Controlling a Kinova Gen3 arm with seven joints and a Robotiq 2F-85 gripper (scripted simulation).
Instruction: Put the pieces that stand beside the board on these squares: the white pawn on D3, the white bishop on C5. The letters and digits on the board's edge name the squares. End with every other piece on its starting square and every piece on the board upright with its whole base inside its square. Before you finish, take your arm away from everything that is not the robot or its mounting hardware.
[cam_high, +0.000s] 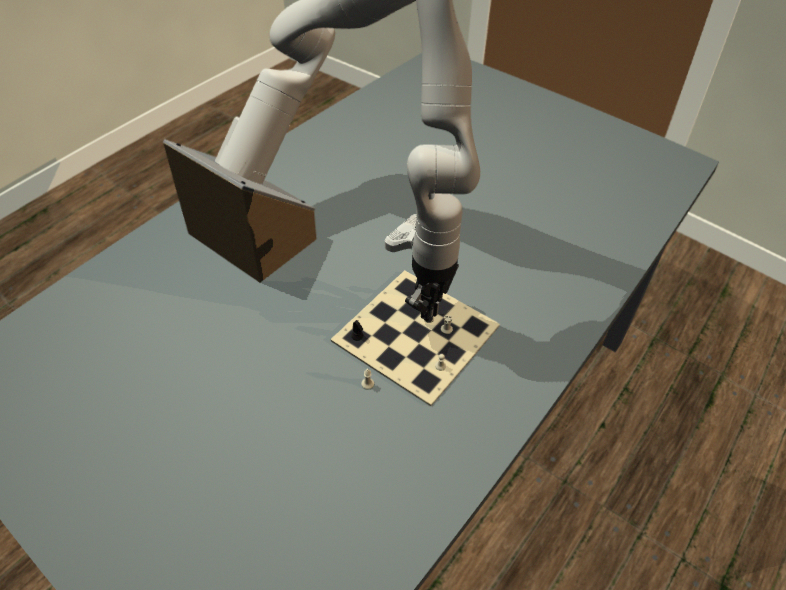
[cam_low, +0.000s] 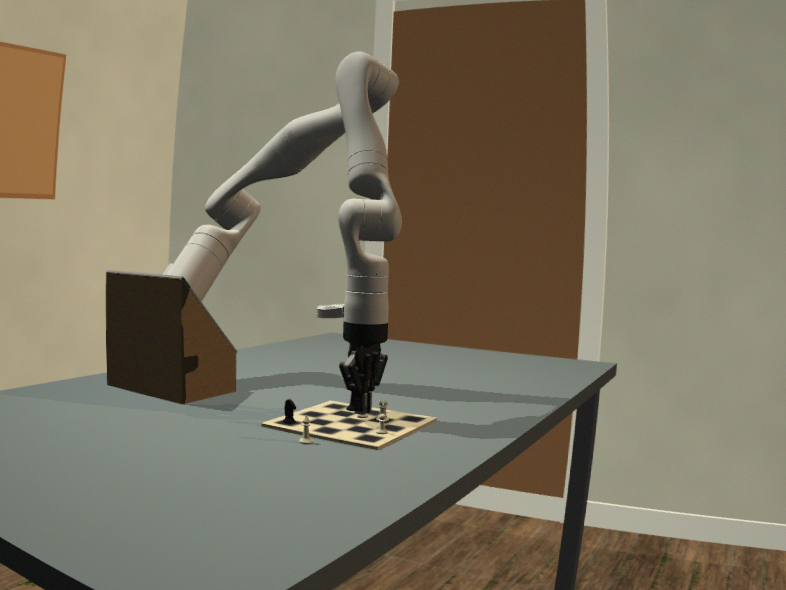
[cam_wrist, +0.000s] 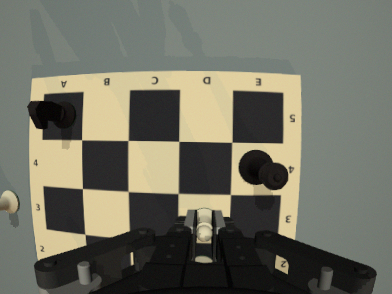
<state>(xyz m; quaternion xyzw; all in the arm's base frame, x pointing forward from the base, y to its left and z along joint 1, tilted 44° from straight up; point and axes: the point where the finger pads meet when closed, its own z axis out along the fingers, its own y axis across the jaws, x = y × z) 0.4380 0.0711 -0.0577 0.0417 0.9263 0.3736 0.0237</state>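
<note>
Right now my hand is 4 cm to the left of the small chessboard and 3 cm above it. Also, from my hand: black knight (8 cm behind, 11 cm to the right, 1 cm below).
</note>
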